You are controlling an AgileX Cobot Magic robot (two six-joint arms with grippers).
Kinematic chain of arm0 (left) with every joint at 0, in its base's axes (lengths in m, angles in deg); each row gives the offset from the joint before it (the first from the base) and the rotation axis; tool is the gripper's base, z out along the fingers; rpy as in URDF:
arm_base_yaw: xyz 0 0 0.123 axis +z
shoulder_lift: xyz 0 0 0 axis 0.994 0.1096 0
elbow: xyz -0.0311 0.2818 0.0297 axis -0.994 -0.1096 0
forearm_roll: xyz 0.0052 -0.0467 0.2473 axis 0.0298 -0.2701 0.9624
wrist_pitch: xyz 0 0 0 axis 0.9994 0.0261 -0.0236
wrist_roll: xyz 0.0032 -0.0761 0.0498 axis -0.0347 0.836 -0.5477
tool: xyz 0 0 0 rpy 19.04 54.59 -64.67
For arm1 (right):
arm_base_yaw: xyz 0 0 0.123 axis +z
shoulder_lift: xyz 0 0 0 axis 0.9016 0.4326 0
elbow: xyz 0.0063 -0.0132 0.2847 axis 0.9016 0.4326 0
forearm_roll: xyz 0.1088 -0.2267 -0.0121 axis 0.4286 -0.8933 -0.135
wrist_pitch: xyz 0 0 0 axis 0.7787 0.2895 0.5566
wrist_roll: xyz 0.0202 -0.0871 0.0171 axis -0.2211 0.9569 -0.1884
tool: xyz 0 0 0 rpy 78.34 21.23 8.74
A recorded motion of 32 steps. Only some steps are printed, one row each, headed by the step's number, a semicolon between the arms.
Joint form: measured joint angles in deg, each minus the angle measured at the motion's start. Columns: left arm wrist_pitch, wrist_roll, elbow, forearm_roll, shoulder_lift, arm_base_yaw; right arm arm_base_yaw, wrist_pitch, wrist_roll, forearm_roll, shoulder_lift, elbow.
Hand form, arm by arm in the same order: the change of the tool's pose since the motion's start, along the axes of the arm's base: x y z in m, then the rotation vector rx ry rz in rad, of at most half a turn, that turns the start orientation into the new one. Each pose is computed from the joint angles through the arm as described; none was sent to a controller.
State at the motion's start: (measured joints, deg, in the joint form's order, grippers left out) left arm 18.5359 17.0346 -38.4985 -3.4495 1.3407 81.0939; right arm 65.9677 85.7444 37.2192 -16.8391 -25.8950 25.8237
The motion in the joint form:
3: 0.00 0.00 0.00 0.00 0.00 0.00; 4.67 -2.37 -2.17 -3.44 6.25 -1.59
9: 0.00 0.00 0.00 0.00 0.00 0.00; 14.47 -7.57 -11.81 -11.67 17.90 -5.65
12: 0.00 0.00 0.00 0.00 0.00 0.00; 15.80 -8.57 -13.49 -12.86 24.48 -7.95
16: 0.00 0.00 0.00 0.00 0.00 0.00; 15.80 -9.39 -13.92 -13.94 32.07 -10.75
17: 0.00 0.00 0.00 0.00 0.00 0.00; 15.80 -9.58 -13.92 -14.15 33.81 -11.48
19: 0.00 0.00 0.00 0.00 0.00 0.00; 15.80 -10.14 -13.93 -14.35 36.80 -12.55
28: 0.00 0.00 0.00 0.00 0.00 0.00; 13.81 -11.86 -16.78 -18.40 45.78 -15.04
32: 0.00 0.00 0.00 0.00 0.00 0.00; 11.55 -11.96 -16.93 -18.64 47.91 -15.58
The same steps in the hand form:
3: 0.0000 0.0000 0.0000 0.0000 0.0000 0.0000; 0.0215 0.0112 -0.0124 -0.0526 0.0470 0.0461
9: 0.0000 0.0000 0.0000 0.0000 0.0000 0.0000; 0.0596 0.0448 -0.0371 -0.1597 0.0959 0.0806
12: 0.0000 0.0000 0.0000 0.0000 0.0000 0.0000; 0.0794 0.0551 -0.0553 -0.1875 0.1500 0.0845
16: 0.0000 0.0000 0.0000 0.0000 0.0000 0.0000; 0.1023 0.0608 -0.0795 -0.2211 0.2131 0.0878
17: 0.0000 0.0000 0.0000 0.0000 0.0000 0.0000; 0.1075 0.0622 -0.0852 -0.2282 0.2259 0.0901
19: 0.0000 0.0000 0.0000 0.0000 0.0000 0.0000; 0.1159 0.0645 -0.0962 -0.2376 0.2479 0.0926
28: 0.0000 0.0000 0.0000 0.0000 0.0000 0.0000; 0.1400 0.0550 -0.1352 -0.3061 0.3213 0.0472
32: 0.0000 0.0000 0.0000 0.0000 0.0000 0.0000; 0.1465 0.0432 -0.1453 -0.3088 0.3517 0.0106

